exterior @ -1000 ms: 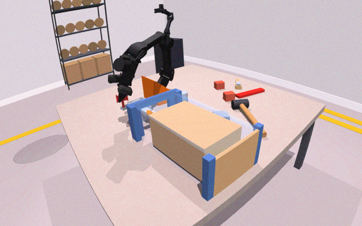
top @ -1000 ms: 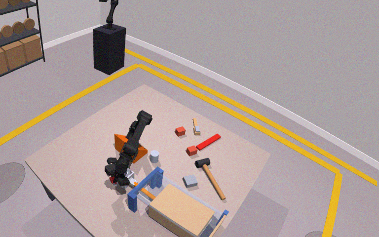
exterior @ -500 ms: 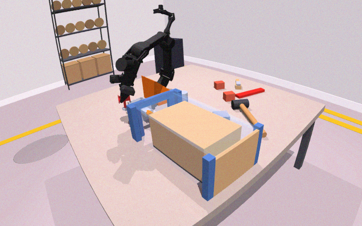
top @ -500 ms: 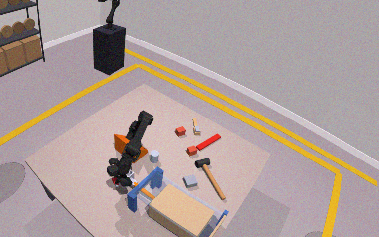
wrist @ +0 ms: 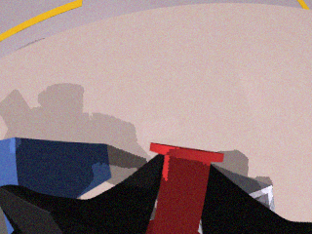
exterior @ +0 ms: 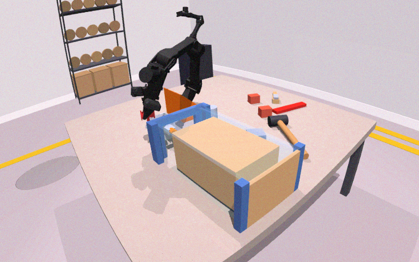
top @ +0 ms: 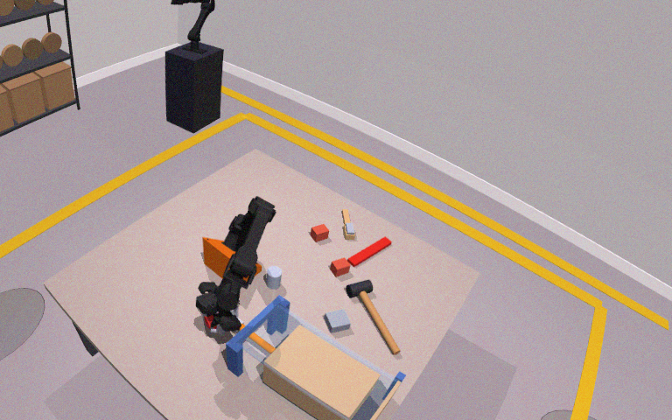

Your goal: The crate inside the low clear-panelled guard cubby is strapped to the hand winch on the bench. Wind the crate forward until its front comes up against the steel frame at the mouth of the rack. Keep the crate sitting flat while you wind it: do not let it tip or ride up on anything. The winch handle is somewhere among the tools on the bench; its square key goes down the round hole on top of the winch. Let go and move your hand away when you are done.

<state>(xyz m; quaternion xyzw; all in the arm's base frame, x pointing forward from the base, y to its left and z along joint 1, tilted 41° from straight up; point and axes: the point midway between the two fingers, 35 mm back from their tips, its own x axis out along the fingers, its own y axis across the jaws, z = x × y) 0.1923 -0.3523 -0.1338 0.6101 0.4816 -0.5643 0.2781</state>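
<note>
Right now my gripper tip is 50 mm to the right of the winch handle, 30 mm above it and 10 mm past it. Also, from my gripper tip: red knob: 20 mm to the left, 10 mm ahead; grey hand winch: 100 mm to the left, 100 mm below, 60 mm behind; blue steel frame: 120 mm ahead, 90 mm to the left, 30 mm below.
</note>
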